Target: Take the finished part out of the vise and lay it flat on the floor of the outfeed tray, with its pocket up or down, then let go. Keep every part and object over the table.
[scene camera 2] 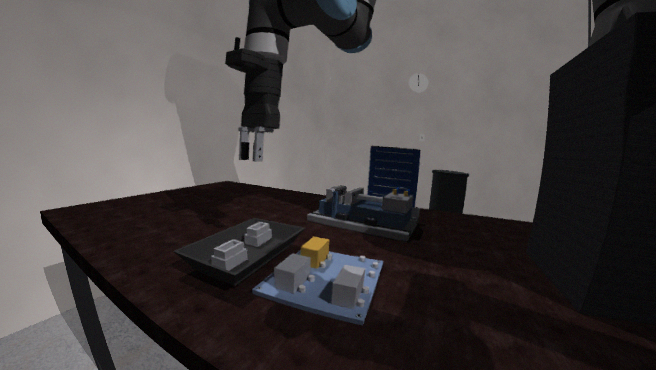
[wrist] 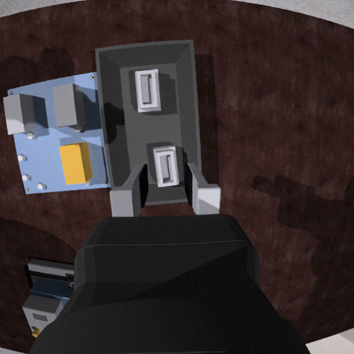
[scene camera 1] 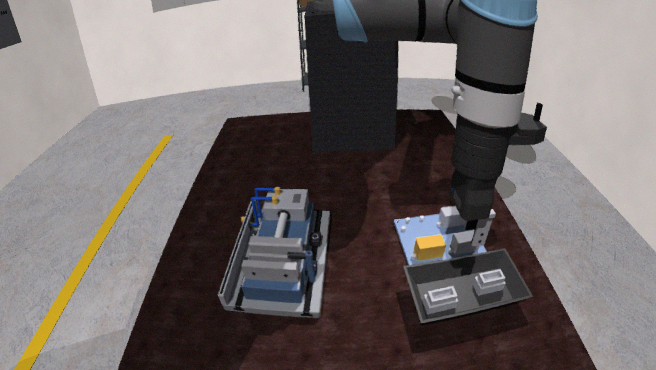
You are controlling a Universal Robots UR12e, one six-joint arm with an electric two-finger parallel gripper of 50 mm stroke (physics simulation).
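Places are measured from the arm's base along level axes (x ahead, y left, z up), in metres.
Pixels of known places: gripper, between the fingertips: (scene camera 2: 250, 160) (scene camera 1: 473, 236); arm's base, origin of its link: (scene camera 2: 645, 53).
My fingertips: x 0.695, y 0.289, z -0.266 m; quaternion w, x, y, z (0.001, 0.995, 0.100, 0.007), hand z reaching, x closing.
For each thing: its top centre in the pictures, then the offset to it from my fingertips.
- light grey part, centre of its top: (scene camera 1: 442, 293) (scene camera 2: 258, 225) dx +0.006, dy -0.025, dz -0.142 m
- second such part, centre of its top: (scene camera 2: 229, 245) (scene camera 1: 492, 275) dx -0.041, dy +0.083, dz -0.142 m
- vise, centre of its top: (scene camera 1: 275, 225) (scene camera 2: 367, 190) dx -0.090, dy -0.357, dz -0.090 m
- yellow block, centre of its top: (scene camera 2: 315, 243) (scene camera 1: 430, 241) dx -0.137, dy -0.043, dz -0.145 m
One light grey part (scene camera 1: 442, 303) (scene camera 2: 258, 237) (wrist: 173, 172) lies flat, pocket up, on the floor of the dark outfeed tray (scene camera 1: 519, 287) (scene camera 2: 285, 232) (wrist: 150, 130), at the end nearer the vise. A second such part (scene camera 1: 490, 287) (scene camera 2: 229, 259) (wrist: 154, 102) lies flat, pocket up, towards the other end, apart from the first. My gripper (scene camera 1: 475, 237) (scene camera 2: 251, 159) (wrist: 165, 176) is open and empty, high above the table and clear of both parts. The vise (scene camera 1: 272, 270) (scene camera 2: 370, 212) (wrist: 52, 287) stands across the table; no part shows between its jaws in scene camera 1.
A light blue board (scene camera 1: 407, 240) (scene camera 2: 325, 295) (wrist: 47, 147) lies beside the tray, with a yellow block (scene camera 1: 430, 247) (scene camera 2: 315, 251) (wrist: 75, 163), two grey blocks and several small white pins on it. A tall dark pedestal (scene camera 1: 352, 90) (scene camera 2: 590, 150) stands at the table's far end.
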